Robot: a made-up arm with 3 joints.
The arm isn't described. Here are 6 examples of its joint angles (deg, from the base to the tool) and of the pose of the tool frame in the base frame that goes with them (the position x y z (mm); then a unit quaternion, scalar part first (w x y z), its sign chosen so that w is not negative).
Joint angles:
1: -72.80 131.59 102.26
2: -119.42 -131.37 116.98
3: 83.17 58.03 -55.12
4: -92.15 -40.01 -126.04
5: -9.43 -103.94 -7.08
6: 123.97 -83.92 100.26
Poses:
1: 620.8 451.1 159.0 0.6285 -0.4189 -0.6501 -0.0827
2: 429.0 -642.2 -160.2 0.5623 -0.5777 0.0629 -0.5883
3: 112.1 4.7 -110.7 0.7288 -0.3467 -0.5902 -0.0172
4: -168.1 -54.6 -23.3 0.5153 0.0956 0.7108 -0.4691
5: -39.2 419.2 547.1 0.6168 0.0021 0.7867 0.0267
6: -181.1 581.2 -435.2 0.6769 -0.1798 0.7052 -0.1103
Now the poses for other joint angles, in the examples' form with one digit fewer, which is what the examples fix.
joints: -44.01 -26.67 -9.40
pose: -236 303 515 0.906 0.346 0.243 0.012
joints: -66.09 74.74 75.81
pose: -48 731 164 0.729 0.029 -0.668 0.148
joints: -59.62 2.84 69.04
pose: -663 259 401 0.722 0.397 -0.299 0.481
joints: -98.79 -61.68 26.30
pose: -304 -479 578 0.456 0.711 0.177 0.506
